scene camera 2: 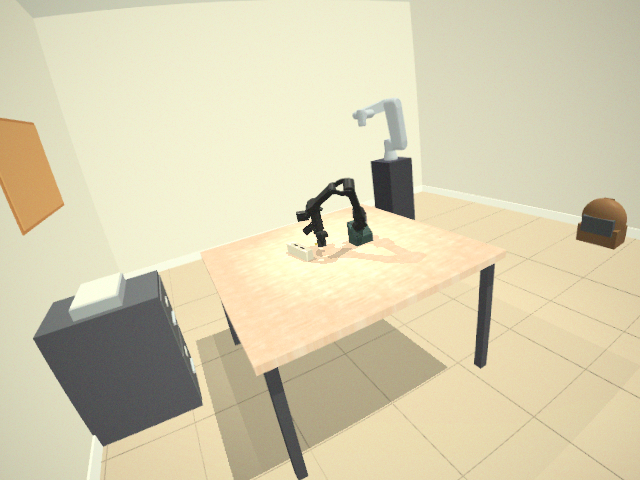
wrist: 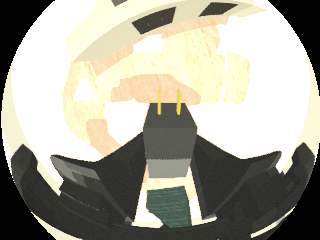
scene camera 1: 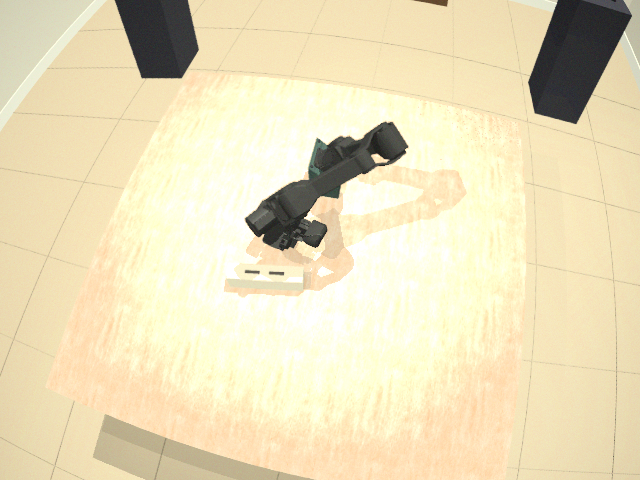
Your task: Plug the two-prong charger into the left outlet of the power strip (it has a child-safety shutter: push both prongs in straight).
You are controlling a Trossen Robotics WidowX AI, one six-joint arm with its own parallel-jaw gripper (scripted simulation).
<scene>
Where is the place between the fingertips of my gripper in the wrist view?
167, 133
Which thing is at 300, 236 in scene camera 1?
My gripper.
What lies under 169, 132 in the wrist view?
A two-prong charger.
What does my gripper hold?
A two-prong charger.
</scene>
